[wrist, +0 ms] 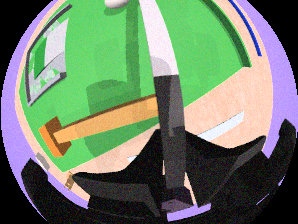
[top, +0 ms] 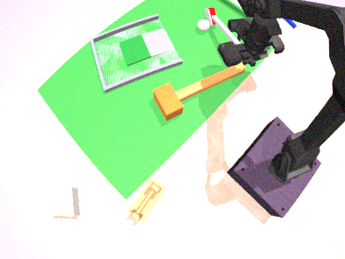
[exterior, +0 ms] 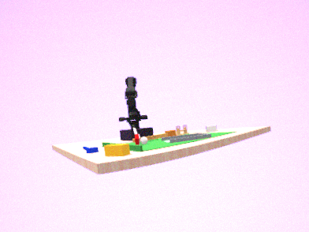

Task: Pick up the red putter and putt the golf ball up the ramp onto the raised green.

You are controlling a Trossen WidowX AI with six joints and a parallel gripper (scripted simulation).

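My gripper tip is now 110 mm short of the red putter, 50 mm to the left of it and 10 mm above it. Also, from my gripper tip: white golf ball 210 mm ahead, 50 mm to the right, 50 mm below; blue putter 110 mm ahead, 380 mm to the right, 60 mm below; green mat 220 mm ahead, 120 mm to the left, 70 mm below.
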